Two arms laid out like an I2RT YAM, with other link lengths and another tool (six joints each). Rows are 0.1 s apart.
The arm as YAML. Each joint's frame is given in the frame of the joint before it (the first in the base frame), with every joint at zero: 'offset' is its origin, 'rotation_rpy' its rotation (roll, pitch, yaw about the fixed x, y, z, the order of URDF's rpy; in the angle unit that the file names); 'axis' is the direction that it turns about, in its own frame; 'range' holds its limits. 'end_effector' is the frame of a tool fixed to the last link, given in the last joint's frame.
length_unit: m
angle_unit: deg
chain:
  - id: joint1
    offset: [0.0, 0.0, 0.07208]
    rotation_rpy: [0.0, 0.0, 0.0]
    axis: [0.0, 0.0, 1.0]
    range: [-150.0, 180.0]
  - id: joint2
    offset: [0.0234, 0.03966, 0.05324]
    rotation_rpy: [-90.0, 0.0, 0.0]
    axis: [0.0, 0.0, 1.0]
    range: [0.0, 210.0]
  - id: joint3
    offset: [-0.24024, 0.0, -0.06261]
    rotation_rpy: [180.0, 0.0, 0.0]
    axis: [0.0, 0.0, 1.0]
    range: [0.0, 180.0]
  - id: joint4
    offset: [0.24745, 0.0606, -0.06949]
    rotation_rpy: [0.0, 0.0, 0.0]
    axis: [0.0, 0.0, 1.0]
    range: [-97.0, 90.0]
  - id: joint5
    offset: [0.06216, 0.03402, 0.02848]
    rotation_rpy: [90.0, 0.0, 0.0]
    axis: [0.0, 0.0, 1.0]
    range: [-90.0, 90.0]
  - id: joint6
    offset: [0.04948, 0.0, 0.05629]
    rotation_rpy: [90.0, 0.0, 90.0]
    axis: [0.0, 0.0, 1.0]
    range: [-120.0, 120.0]
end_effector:
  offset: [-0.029, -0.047, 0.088]
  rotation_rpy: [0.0, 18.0, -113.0]
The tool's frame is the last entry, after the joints.
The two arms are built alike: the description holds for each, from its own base.
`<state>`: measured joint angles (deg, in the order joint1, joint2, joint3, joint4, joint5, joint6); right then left.
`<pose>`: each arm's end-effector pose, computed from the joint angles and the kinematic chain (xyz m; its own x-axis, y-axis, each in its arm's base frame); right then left.
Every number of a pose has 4 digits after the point.
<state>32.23 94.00 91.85 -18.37 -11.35 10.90 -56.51 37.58 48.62 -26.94 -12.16 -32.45</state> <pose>0.3724 0.3109 0.3761 -0.0672 0.1168 0.9909 0.7259 -0.6756 0.1289 0.2142 -0.1505 0.3295 0.4180 0.6380 0.6467 -0.2745 -0.5899 0.7594</pose>
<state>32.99 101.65 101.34 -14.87 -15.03 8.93 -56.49 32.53 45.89 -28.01 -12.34 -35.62</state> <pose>0.3873 0.3400 0.3979 -0.1655 0.0633 0.9842 0.7671 -0.6189 0.1688 0.2063 -0.1355 0.3228 0.4215 0.6805 0.5994 -0.2455 -0.5506 0.7978</pose>
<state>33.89 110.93 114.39 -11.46 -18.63 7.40 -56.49 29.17 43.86 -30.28 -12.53 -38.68</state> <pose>0.4016 0.3703 0.4272 -0.2821 -0.0165 0.9592 0.7929 -0.5669 0.2235 0.2009 -0.1247 0.3105 0.4355 0.7012 0.5645 -0.2008 -0.5356 0.8203</pose>
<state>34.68 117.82 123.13 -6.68 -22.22 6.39 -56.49 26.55 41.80 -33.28 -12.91 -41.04</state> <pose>0.4061 0.3927 0.4444 -0.3785 -0.0979 0.9204 0.8083 -0.5195 0.2771 0.1966 -0.1155 0.2936 0.4501 0.7049 0.5482 -0.1508 -0.5451 0.8247</pose>
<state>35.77 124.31 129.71 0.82 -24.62 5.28 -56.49 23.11 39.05 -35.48 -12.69 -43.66</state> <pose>0.4073 0.4138 0.4536 -0.4821 -0.1816 0.8571 0.7995 -0.4913 0.3456 0.1913 -0.1071 0.2763 0.4666 0.7154 0.5201 -0.1074 -0.5378 0.8362</pose>
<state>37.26 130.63 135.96 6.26 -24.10 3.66 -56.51 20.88 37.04 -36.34 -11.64 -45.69</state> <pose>0.4093 0.4343 0.4525 -0.5614 -0.2243 0.7966 0.7689 -0.4973 0.4018 0.1875 -0.1047 0.2643 0.4882 0.7219 0.4905 -0.0815 -0.5218 0.8491</pose>
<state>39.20 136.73 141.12 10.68 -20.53 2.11 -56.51 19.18 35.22 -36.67 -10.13 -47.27</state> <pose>0.4138 0.4559 0.4414 -0.6168 -0.2331 0.7518 0.7263 -0.5367 0.4295 0.1842 -0.1052 0.2537 0.5137 0.7223 0.4631 -0.0635 -0.5063 0.8600</pose>
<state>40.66 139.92 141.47 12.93 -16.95 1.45 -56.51 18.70 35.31 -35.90 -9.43 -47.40</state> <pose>0.4199 0.4723 0.4183 -0.6187 -0.2097 0.7571 0.7092 -0.5637 0.4234 0.1833 -0.1066 0.2576 0.5178 0.7274 0.4503 -0.0756 -0.4854 0.8710</pose>
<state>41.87 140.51 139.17 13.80 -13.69 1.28 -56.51 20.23 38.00 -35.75 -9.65 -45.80</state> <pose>0.4223 0.4829 0.3985 -0.6003 -0.1770 0.7800 0.7029 -0.5821 0.4088 0.1842 -0.1076 0.2736 0.5065 0.7248 0.4671 -0.1067 -0.4848 0.8681</pose>
